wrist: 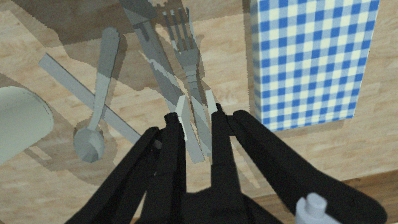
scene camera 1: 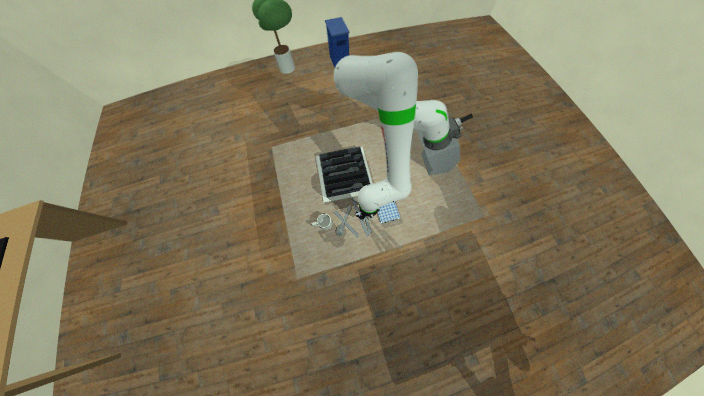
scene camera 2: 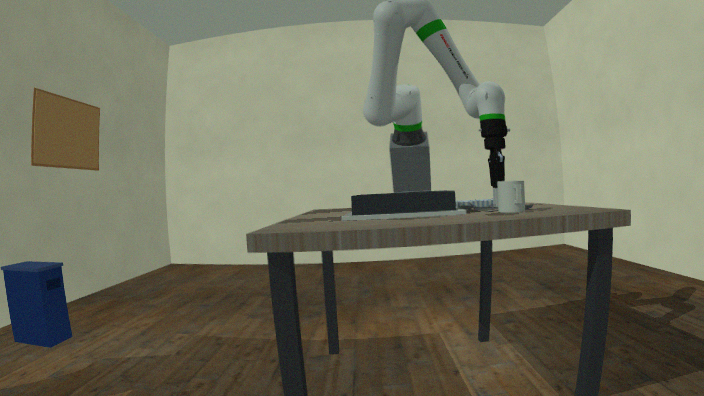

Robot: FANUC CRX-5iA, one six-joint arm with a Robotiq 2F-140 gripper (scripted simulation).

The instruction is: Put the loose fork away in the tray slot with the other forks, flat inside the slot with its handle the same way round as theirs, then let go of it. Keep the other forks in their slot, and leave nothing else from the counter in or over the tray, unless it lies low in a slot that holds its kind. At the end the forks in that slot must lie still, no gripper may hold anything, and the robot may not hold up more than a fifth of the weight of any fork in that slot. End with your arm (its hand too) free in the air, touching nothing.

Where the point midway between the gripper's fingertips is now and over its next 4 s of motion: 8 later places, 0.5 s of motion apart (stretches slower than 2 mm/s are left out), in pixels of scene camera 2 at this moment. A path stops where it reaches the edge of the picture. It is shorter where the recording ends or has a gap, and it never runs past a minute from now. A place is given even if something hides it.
My gripper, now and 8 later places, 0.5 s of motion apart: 498, 207; 498, 206; 498, 198; 497, 181; 496, 167; 494, 164; 458, 165; 411, 164; 402, 166
